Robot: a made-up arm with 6 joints. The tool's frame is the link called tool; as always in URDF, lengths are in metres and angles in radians. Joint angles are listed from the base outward. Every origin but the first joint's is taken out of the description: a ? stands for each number. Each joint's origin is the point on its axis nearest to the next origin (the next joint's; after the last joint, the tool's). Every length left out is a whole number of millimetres.
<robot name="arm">
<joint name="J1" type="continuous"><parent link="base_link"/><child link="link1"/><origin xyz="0.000 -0.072 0.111" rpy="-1.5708 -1.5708 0.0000"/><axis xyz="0 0 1"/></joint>
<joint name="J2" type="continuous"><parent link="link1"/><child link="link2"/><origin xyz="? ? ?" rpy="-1.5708 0.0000 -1.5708"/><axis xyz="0 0 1"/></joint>
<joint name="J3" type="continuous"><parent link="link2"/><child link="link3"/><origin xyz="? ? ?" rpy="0.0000 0.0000 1.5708"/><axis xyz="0 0 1"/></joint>
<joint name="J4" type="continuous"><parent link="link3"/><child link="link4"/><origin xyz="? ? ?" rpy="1.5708 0.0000 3.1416"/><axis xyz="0 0 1"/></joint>
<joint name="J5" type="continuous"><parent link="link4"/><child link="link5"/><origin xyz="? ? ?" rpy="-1.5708 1.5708 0.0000"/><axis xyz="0 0 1"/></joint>
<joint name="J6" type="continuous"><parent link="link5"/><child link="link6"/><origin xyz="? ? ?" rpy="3.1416 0.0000 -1.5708"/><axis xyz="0 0 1"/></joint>
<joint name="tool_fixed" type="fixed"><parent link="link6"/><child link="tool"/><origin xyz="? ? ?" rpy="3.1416 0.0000 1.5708"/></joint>
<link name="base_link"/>
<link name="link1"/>
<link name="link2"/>
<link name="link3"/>
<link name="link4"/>
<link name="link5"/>
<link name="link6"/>
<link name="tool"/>
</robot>
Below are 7 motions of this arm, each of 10 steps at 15 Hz.
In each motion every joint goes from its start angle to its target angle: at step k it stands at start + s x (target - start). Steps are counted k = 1, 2, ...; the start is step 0. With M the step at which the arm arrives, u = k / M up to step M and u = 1 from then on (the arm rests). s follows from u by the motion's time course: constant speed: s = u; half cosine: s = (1 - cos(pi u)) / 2; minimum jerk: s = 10 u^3 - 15 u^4 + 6 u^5.
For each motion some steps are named. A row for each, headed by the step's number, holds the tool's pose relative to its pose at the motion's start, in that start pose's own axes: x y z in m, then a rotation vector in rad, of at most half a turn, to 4 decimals.
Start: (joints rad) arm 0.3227 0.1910 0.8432 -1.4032 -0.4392 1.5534
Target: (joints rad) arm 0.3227 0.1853 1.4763 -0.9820 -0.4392 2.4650
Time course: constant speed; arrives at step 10
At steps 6, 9, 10:
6: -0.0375 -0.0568 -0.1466 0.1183 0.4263 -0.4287
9: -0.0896 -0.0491 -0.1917 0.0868 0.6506 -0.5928
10: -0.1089 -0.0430 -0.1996 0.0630 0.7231 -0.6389

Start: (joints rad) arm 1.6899 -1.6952 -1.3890 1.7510 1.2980 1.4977
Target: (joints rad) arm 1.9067 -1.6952 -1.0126 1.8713 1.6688 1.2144
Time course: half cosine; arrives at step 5
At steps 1, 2, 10:
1: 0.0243 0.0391 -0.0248 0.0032 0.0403 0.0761
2: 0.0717 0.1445 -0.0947 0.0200 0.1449 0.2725
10: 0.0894 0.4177 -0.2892 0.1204 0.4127 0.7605

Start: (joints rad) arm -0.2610 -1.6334 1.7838 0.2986 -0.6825 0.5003
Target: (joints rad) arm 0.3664 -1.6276 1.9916 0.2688 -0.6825 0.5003
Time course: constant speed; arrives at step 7
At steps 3, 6, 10:
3: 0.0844 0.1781 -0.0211 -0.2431 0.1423 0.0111
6: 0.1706 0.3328 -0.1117 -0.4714 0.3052 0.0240
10: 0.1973 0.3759 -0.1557 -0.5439 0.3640 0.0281

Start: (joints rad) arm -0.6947 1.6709 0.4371 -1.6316 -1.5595 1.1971
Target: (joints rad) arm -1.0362 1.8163 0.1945 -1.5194 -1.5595 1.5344
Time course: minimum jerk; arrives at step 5
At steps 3, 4, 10:
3: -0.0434 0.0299 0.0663 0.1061 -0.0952 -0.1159
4: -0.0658 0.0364 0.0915 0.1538 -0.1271 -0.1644
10: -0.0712 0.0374 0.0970 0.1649 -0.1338 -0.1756

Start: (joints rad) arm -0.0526 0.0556 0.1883 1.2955 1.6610 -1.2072
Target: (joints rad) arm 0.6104 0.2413 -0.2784 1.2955 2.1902 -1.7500
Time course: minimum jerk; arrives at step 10
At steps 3, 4, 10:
3: -0.0115 0.0437 0.0102 -0.0261 0.0107 0.0608
4: -0.0213 0.0839 0.0159 -0.0444 0.0249 0.1175
10: -0.0616 0.2395 0.0134 -0.0447 0.0942 0.3608

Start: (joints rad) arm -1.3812 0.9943 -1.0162 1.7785 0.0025 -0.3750
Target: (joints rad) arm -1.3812 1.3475 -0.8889 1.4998 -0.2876 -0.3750
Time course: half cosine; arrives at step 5
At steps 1, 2, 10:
1: 0.0259 -0.0174 -0.0239 -0.0089 0.0515 -0.0366
2: 0.0883 -0.0610 -0.0902 -0.0383 0.1863 -0.1263
10: 0.2171 -0.1584 -0.2851 -0.1558 0.5332 -0.3156

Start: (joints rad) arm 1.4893 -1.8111 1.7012 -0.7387 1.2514 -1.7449
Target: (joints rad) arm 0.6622 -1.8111 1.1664 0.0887 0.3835 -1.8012
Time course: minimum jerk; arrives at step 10
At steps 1, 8, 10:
1: 0.0019 0.0005 -0.0005 -0.0081 0.0010 -0.0151
8: 0.2902 0.0961 -0.2595 -1.2308 -0.0318 -1.4025
10: 0.3119 0.0947 -0.2954 -1.3320 -0.0499 -1.4576

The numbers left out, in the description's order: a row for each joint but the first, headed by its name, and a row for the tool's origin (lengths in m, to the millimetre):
J2: 0.241 -0.064 0.000
J3: 0.015 0.178 0.000
J4: 0.347 0.107 0.000
J5: 0.002 0.352 0.000
J6: -0.044 0.141 0.000
tool: -0.097 0.318 0.000

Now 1 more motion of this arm.
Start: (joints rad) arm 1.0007 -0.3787 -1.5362 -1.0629 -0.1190 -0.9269
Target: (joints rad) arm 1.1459 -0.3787 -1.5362 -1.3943 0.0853 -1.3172
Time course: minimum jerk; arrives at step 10
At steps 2, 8, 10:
2: 0.0082 0.0149 0.0032 -0.0194 0.0190 0.0319
8: 0.0840 0.2344 -0.0317 -0.2213 0.3873 0.5073
10: 0.0851 0.2471 -0.0382 -0.2277 0.4158 0.5371

